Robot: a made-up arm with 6 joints.
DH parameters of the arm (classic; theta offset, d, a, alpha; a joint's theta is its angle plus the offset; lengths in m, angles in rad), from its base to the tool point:
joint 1: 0 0.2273 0 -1.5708
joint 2: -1.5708 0 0.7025 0
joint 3: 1.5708 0.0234 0 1.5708
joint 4: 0 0.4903 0 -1.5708
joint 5: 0 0 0 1.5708
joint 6: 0 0.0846 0 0
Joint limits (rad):
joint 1: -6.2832..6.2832
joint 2: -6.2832..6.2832
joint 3: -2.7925..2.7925
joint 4: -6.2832..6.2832
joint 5: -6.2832..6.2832
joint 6: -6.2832..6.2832
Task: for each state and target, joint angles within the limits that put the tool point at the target. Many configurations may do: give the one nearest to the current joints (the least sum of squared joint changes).
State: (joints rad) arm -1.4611 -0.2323 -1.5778 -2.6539 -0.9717 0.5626
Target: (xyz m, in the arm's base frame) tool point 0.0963 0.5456 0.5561
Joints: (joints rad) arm -1.6392 -0.2057 -2.1958 -2.5999 -0.9467 0.5626
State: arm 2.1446 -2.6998 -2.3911 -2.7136 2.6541 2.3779
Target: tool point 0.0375 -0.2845 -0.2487
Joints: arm 1.7436 -1.9732 -2.1634 -2.7462 2.7835 2.3779
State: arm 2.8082 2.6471 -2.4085 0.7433 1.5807 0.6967
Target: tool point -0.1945 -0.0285 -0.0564
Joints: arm 2.7942 3.2936 -2.7925 0.9684 1.5213 0.6967
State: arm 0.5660 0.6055 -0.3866 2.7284 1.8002 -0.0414
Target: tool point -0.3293 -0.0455 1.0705
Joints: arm 0.3067 0.1718 -1.2592 2.7279 1.8540 -0.0414
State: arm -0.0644 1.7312 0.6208 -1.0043 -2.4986 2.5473
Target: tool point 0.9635 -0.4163 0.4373
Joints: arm -0.4644 1.1404 0.6855 -1.0023 -2.6142 2.5473
